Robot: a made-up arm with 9 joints. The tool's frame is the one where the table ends. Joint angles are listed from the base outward.
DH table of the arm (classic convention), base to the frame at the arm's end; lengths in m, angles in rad. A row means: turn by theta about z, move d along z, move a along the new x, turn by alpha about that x. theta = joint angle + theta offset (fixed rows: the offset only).
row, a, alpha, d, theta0
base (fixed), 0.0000, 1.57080, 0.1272, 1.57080
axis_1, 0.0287, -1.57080, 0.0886, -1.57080
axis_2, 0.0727, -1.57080, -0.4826, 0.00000
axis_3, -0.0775, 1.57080, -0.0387, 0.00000
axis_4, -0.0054, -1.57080, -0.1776, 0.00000
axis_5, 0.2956, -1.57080, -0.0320, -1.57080
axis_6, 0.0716, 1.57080, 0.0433, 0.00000
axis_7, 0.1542, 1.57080, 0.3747, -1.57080
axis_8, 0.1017, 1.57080, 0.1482, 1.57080
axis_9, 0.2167, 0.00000, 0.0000, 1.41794
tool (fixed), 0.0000, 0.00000, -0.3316, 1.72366
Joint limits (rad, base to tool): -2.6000..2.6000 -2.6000..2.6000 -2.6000..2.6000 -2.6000..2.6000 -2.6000..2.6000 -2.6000..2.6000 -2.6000..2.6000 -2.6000..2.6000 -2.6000..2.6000
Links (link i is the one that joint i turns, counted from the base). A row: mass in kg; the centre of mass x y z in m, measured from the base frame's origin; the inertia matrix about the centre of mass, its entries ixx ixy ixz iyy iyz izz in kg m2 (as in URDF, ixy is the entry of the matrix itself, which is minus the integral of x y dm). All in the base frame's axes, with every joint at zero. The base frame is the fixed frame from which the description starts. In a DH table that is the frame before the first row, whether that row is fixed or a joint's. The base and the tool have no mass.
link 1: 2.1; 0.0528 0.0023 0.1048; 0.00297 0 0.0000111 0.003 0 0.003
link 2: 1.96; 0.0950 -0.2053 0.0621; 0.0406 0 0 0.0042 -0.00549 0.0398
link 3: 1.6; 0.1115 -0.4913 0.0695; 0.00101 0 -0.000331 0.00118 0 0.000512
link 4: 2.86; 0.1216 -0.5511 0.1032; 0.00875 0 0 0.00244 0.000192 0.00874
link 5: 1.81; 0.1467 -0.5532 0.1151; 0.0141 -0.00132 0 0.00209 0 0.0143
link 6: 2.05; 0.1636 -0.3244 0.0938; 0.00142 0 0 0.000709 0.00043 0.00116
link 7: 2.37; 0.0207 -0.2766 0.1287; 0.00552 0 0.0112 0.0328 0 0.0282
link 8: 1.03; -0.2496 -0.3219 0.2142; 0.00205 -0.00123 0 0.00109 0 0.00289
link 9: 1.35; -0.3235 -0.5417 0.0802; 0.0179 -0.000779 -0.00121 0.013 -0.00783 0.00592
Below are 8 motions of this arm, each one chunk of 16 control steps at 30 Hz.
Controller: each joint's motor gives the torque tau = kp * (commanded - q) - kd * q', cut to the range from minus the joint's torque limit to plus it. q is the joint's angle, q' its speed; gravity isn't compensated. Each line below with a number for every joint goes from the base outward.
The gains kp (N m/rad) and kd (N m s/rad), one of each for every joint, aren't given. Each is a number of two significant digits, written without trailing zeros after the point. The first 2 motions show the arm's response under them.
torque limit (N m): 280 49 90 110 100 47 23 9.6 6.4
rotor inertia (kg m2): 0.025 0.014 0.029 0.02 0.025 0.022 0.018 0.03 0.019
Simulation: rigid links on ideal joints. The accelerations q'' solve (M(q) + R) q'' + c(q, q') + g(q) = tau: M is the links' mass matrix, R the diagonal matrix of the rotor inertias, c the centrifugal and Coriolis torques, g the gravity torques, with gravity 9.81 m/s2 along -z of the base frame. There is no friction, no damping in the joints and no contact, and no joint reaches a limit. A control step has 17 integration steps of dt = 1/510 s. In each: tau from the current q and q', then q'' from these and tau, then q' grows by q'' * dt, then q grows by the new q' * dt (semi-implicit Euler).
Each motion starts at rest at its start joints. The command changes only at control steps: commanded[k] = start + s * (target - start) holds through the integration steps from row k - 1 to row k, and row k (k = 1, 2, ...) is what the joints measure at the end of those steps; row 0 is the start. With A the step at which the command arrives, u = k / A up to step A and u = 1 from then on. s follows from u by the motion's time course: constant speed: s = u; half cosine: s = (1 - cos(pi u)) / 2; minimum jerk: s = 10 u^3 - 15 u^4 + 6 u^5; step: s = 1 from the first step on.
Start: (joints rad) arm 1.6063 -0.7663 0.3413 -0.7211 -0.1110 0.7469 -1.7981 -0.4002 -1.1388
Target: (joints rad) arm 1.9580 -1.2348 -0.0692 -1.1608 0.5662 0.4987 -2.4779 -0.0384 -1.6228
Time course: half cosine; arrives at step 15
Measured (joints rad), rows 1 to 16:
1: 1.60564 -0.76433 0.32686 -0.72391 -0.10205 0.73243 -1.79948 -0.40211 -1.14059
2: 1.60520 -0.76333 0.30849 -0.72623 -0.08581 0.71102 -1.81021 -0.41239 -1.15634
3: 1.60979 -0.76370 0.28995 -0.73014 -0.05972 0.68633 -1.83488 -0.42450 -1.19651
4: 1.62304 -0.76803 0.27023 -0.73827 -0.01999 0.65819 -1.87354 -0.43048 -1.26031
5: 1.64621 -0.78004 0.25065 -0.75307 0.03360 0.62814 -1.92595 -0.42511 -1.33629
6: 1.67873 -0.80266 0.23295 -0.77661 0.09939 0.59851 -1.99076 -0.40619 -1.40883
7: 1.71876 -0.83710 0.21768 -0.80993 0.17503 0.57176 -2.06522 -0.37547 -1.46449
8: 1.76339 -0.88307 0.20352 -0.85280 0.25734 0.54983 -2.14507 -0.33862 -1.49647
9: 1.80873 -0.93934 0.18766 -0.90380 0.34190 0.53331 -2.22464 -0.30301 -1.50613
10: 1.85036 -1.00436 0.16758 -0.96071 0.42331 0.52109 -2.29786 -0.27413 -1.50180
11: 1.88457 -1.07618 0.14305 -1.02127 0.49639 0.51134 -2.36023 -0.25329 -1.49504
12: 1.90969 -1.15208 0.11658 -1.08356 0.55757 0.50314 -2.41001 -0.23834 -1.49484
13: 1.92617 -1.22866 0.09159 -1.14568 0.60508 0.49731 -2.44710 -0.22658 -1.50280
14: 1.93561 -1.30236 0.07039 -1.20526 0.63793 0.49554 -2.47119 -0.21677 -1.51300
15: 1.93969 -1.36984 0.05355 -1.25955 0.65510 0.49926 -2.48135 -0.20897 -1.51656
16: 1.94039 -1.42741 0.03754 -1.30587 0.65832 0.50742 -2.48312 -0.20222 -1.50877
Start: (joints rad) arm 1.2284 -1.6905 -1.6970 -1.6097 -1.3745 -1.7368 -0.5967 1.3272 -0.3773
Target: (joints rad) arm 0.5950 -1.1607 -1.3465 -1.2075 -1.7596 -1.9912 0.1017 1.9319 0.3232
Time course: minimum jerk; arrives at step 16
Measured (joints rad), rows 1 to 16:
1: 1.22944 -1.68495 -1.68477 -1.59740 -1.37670 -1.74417 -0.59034 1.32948 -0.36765
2: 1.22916 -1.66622 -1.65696 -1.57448 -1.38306 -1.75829 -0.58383 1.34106 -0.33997
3: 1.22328 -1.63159 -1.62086 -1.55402 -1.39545 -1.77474 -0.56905 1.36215 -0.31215
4: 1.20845 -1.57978 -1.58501 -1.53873 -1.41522 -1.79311 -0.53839 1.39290 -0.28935
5: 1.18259 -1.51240 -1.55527 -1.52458 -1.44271 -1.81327 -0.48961 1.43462 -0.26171
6: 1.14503 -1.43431 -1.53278 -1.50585 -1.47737 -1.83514 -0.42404 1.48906 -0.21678
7: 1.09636 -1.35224 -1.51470 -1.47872 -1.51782 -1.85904 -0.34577 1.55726 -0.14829
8: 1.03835 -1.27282 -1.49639 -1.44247 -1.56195 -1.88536 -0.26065 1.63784 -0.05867
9: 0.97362 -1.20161 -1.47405 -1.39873 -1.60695 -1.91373 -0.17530 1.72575 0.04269
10: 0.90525 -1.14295 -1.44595 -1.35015 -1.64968 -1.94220 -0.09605 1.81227 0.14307
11: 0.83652 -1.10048 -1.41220 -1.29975 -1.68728 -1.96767 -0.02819 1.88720 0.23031
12: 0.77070 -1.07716 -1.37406 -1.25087 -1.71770 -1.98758 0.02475 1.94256 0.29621
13: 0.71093 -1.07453 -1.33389 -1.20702 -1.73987 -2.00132 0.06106 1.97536 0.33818
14: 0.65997 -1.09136 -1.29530 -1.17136 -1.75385 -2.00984 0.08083 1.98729 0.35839
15: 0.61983 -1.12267 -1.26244 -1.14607 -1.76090 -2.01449 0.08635 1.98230 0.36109
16: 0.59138 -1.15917 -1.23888 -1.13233 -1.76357 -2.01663 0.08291 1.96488 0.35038
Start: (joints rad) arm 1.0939 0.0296 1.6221 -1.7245 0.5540 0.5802 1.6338 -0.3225 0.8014
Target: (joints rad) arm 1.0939 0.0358 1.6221 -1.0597 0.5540 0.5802 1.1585 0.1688 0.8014
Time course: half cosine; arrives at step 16
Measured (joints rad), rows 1 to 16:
1: 1.09635 0.03056 1.62730 -1.71200 0.55438 0.58110 1.63307 -0.33078 0.79833
2: 1.10068 0.03421 1.63982 -1.68499 0.55498 0.58102 1.62527 -0.34270 0.78127
3: 1.10423 0.04024 1.65573 -1.64938 0.55462 0.57954 1.60544 -0.34682 0.75380
4: 1.10597 0.04868 1.67139 -1.60577 0.55322 0.57691 1.57520 -0.33786 0.72805
5: 1.10606 0.05888 1.68458 -1.55329 0.55127 0.57340 1.53711 -0.31431 0.71222
6: 1.10503 0.06971 1.69478 -1.49218 0.54935 0.56909 1.49341 -0.27738 0.70757
7: 1.10328 0.08005 1.70252 -1.42434 0.54793 0.56406 1.44620 -0.23033 0.71089
8: 1.10106 0.08908 1.70861 -1.35270 0.54729 0.55855 1.39749 -0.17733 0.71787
9: 1.09855 0.09631 1.71352 -1.28060 0.54754 0.55298 1.34925 -0.12244 0.72529
10: 1.09593 0.10152 1.71728 -1.21133 0.54861 0.54791 1.30329 -0.06887 0.73168
11: 1.09339 0.10472 1.71962 -1.14782 0.55025 0.54382 1.26128 -0.01884 0.73698
12: 1.09118 0.10608 1.72018 -1.09255 0.55216 0.54108 1.22476 0.02609 0.74182
13: 1.08955 0.10598 1.71882 -1.04750 0.55400 0.53987 1.19503 0.06466 0.74676
14: 1.08870 0.10489 1.71565 -1.01409 0.55548 0.54013 1.17317 0.09569 0.75195
15: 1.08872 0.10336 1.71105 -0.99322 0.55641 0.54165 1.15994 0.11805 0.75703
16: 1.08959 0.10185 1.70557 -0.98528 0.55674 0.54407 1.15574 0.13079 0.76135

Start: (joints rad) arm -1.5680 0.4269 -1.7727 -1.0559 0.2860 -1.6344 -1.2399 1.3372 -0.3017
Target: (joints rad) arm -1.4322 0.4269 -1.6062 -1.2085 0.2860 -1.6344 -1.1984 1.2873 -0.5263
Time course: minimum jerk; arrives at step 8
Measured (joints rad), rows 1 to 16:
1: -1.56589 0.42475 -1.77686 -1.04666 0.29055 -1.62735 -1.23870 1.33815 -0.30187
2: -1.55760 0.42105 -1.78198 -1.04314 0.29203 -1.61446 -1.24406 1.33394 -0.32335
3: -1.54088 0.41668 -1.78058 -1.05373 0.28926 -1.60243 -1.24571 1.32293 -0.37775
4: -1.51496 0.41308 -1.76676 -1.07866 0.28699 -1.59419 -1.24112 1.30911 -0.45070
5: -1.48155 0.41248 -1.74171 -1.11218 0.28786 -1.59196 -1.23196 1.29444 -0.51789
6: -1.44522 0.41641 -1.71354 -1.14549 0.29190 -1.59594 -1.22151 1.27855 -0.55964
7: -1.41222 0.42458 -1.69250 -1.16998 0.29765 -1.60332 -1.21362 1.26102 -0.56947
8: -1.38784 0.43487 -1.68445 -1.18147 0.30277 -1.60934 -1.21083 1.24303 -0.55786
9: -1.37379 0.44408 -1.68667 -1.18308 0.30477 -1.60992 -1.21255 1.22771 -0.54769
10: -1.36891 0.44970 -1.69344 -1.17977 0.30373 -1.60545 -1.21612 1.21849 -0.55371
11: -1.37070 0.45085 -1.69952 -1.17506 0.30113 -1.59899 -1.21954 1.21651 -0.57262
12: -1.37640 0.44799 -1.70158 -1.17119 0.29828 -1.59361 -1.22149 1.22060 -0.59226
13: -1.38358 0.44235 -1.69851 -1.16950 0.29589 -1.59110 -1.22128 1.22871 -0.60258
14: -1.39052 0.43544 -1.69109 -1.17035 0.29426 -1.59184 -1.21904 1.23883 -0.60011
15: -1.39625 0.42871 -1.68118 -1.17308 0.29334 -1.59501 -1.21565 1.24936 -0.58752
16: -1.40044 0.42331 -1.67103 -1.17646 0.29294 -1.59923 -1.21222 1.25913 -0.57081

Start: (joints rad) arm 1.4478 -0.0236 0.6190 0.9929 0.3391 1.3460 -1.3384 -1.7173 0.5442
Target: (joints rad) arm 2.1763 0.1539 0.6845 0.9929 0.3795 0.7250 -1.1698 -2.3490 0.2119
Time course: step
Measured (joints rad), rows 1 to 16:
1: 1.51080 -0.07117 0.69288 0.93275 0.36842 1.17358 -1.21921 -1.69783 0.57527
2: 1.68993 -0.09061 0.77648 0.87067 0.40089 0.96496 -1.19125 -1.80612 0.53485
3: 1.93868 -0.01692 0.79151 0.83666 0.44132 0.87857 -1.20948 -2.04226 0.40392
4: 2.14859 0.10338 0.78840 0.83983 0.45810 0.83206 -1.21132 -2.21143 0.24961
5: 2.26282 0.19324 0.75867 0.87637 0.44111 0.78234 -1.20984 -2.31098 0.13928
6: 2.28171 0.22658 0.69642 0.93220 0.41154 0.72945 -1.19260 -2.38436 0.08841
7: 2.24136 0.23232 0.62416 0.99361 0.38777 0.68633 -1.16649 -2.43369 0.06712
8: 2.18388 0.24645 0.56380 1.04748 0.37829 0.65624 -1.15179 -2.44615 0.05784
9: 2.13796 0.27593 0.52262 1.08647 0.38449 0.63683 -1.15181 -2.42542 0.06208
10: 2.11397 0.30699 0.50057 1.10864 0.39816 0.62619 -1.15748 -2.39267 0.07748
11: 2.10914 0.32382 0.49440 1.11447 0.40822 0.62255 -1.16147 -2.37000 0.09257
12: 2.11593 0.31860 0.49986 1.10548 0.40964 0.62441 -1.16262 -2.36660 0.09846
13: 2.12738 0.29350 0.51378 1.08416 0.40505 0.63121 -1.16429 -2.37748 0.09710
14: 2.13857 0.25676 0.53402 1.05408 0.40002 0.64272 -1.17035 -2.39111 0.09869
15: 2.14665 0.21741 0.55871 1.01977 0.39831 0.65802 -1.18166 -2.39757 0.11295
16: 2.15075 0.18187 0.58608 0.98602 0.40023 0.67543 -1.19544 -2.39289 0.14179

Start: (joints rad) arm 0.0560 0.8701 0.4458 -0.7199 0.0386 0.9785 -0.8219 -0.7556 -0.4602
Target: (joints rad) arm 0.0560 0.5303 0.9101 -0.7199 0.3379 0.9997 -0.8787 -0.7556 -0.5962
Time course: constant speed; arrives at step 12
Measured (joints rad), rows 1 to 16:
1: 0.06347 0.86478 0.44693 -0.71020 0.05265 0.98003 -0.81943 -0.75883 -0.46896
2: 0.07821 0.85168 0.45998 -0.69640 0.08218 0.98955 -0.81649 -0.76774 -0.49628
3: 0.09308 0.82796 0.49009 -0.68882 0.11529 1.00239 -0.81793 -0.77552 -0.53900
4: 0.10412 0.79460 0.53513 -0.69155 0.14666 1.01259 -0.82617 -0.77497 -0.58024
5: 0.11026 0.75439 0.59071 -0.70238 0.17665 1.01849 -0.83953 -0.76304 -0.60326
6: 0.11266 0.70995 0.65271 -0.71725 0.20713 1.02138 -0.85509 -0.74198 -0.60321
7: 0.11326 0.66314 0.71781 -0.73305 0.23895 1.02285 -0.87069 -0.71696 -0.58720
8: 0.11345 0.61547 0.78310 -0.74799 0.27160 1.02398 -0.88501 -0.69288 -0.56648
9: 0.11365 0.56844 0.84556 -0.76105 0.30375 1.02540 -0.89721 -0.67270 -0.54950
10: 0.11355 0.52362 0.90215 -0.77163 0.33395 1.02740 -0.90675 -0.65757 -0.53981
11: 0.11275 0.48261 0.95040 -0.77936 0.36114 1.03004 -0.91339 -0.64759 -0.53750
12: 0.11115 0.44690 0.98916 -0.78394 0.38494 1.03316 -0.91723 -0.64249 -0.54158
13: 0.10831 0.41840 1.01918 -0.79011 0.39882 1.03458 -0.92131 -0.64084 -0.54386
14: 0.10389 0.40158 1.03704 -0.79880 0.40203 1.03397 -0.92478 -0.63749 -0.53534
15: 0.09927 0.39724 1.04113 -0.80412 0.39893 1.03272 -0.92519 -0.63183 -0.51961
16: 0.09632 0.40418 1.03355 -0.80268 0.39285 1.03199 -0.92199 -0.62842 -0.50848

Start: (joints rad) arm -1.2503 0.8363 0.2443 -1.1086 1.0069 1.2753 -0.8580 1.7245 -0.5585
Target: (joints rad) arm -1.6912 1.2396 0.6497 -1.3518 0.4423 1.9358 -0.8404 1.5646 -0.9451
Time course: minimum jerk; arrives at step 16
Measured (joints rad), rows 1 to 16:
1: -1.24498 0.83805 0.25555 -1.11257 0.99952 1.27728 -0.85450 1.72710 -0.55626
2: -1.23474 0.84596 0.26622 -1.12276 0.98426 1.28420 -0.85247 1.72882 -0.55991
3: -1.22614 0.86256 0.27041 -1.13580 0.96318 1.30300 -0.84998 1.71846 -0.57343
4: -1.22465 0.88885 0.27481 -1.15132 0.93300 1.33569 -0.84756 1.69305 -0.59283
5: -1.23466 0.92426 0.28786 -1.17035 0.89081 1.38122 -0.84560 1.65633 -0.61816
6: -1.25915 0.96630 0.31465 -1.19383 0.83690 1.43743 -0.84388 1.61533 -0.65272
7: -1.29925 1.01081 0.35576 -1.22195 0.77457 1.50177 -0.84251 1.57742 -0.69794
8: -1.35370 1.05306 0.40780 -1.25383 0.70844 1.57141 -0.84190 1.54844 -0.75135
9: -1.41857 1.08955 0.46452 -1.28748 0.64280 1.64323 -0.84214 1.53185 -0.80831
10: -1.48762 1.11966 0.51871 -1.32048 0.58072 1.71388 -0.84242 1.52821 -0.86413
11: -1.55360 1.14570 0.56460 -1.35079 0.52425 1.77989 -0.84138 1.53500 -0.91481
12: -1.60990 1.17111 0.59949 -1.37704 0.47504 1.83778 -0.83797 1.54715 -0.95681
13: -1.65207 1.19780 0.62393 -1.39822 0.43492 1.88432 -0.83222 1.55885 -0.98692
14: -1.67858 1.22459 0.64054 -1.41325 0.40589 1.91729 -0.82542 1.56574 -1.00291
15: -1.69062 1.24783 0.65239 -1.42102 0.38960 1.93634 -0.81975 1.56610 -1.00468
16: -1.69153 1.26368 0.66209 -1.42091 0.38608 1.94395 -0.81740 1.56030 -0.99507

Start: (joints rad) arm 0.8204 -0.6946 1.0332 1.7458 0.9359 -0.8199 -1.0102 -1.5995 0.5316
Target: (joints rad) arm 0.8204 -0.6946 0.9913 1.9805 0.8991 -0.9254 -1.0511 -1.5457 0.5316
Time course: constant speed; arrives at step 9
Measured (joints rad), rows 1 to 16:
1: 0.82628 -0.69479 1.02697 1.73898 0.93581 -0.82472 -1.01095 -1.59629 0.53808
2: 0.83743 -0.70430 1.01306 1.73674 0.93505 -0.83695 -1.01519 -1.59615 0.54412
3: 0.84821 -0.72195 0.99481 1.75032 0.92945 -0.85480 -1.02506 -1.59919 0.53917
4: 0.85626 -0.74135 0.97440 1.77723 0.92059 -0.87684 -1.03814 -1.60119 0.52392
5: 0.86127 -0.75547 0.95329 1.80999 0.91219 -0.90071 -1.05052 -1.60143 0.50497
6: 0.86381 -0.75993 0.93293 1.84276 0.90656 -0.92381 -1.05886 -1.60156 0.48808
7: 0.86458 -0.75403 0.91488 1.87371 0.90388 -0.94427 -1.06176 -1.60284 0.47513
8: 0.86411 -0.74029 0.90025 1.90374 0.90295 -0.96135 -1.06020 -1.60506 0.46540
9: 0.86278 -0.72313 0.88923 1.93406 0.90234 -0.97538 -1.05668 -1.60705 0.45802
10: 0.86115 -0.70601 0.88084 1.95662 0.90220 -0.98547 -1.05290 -1.61097 0.45097
11: 0.85976 -0.69393 0.87429 1.96596 0.90353 -0.99072 -1.04858 -1.61655 0.44392
12: 0.85900 -0.68929 0.87007 1.96501 0.90525 -0.99181 -1.04548 -1.62132 0.43873
13: 0.85891 -0.69181 0.86925 1.95918 0.90603 -0.99026 -1.04531 -1.62296 0.43774
14: 0.85927 -0.69969 0.87234 1.95264 0.90532 -0.98745 -1.04815 -1.62033 0.44228
15: 0.85974 -0.71038 0.87888 1.94726 0.90343 -0.98405 -1.05276 -1.61374 0.45185
16: 0.86008 -0.72124 0.88774 1.94322 0.90113 -0.98027 -1.05747 -1.60463 0.46444

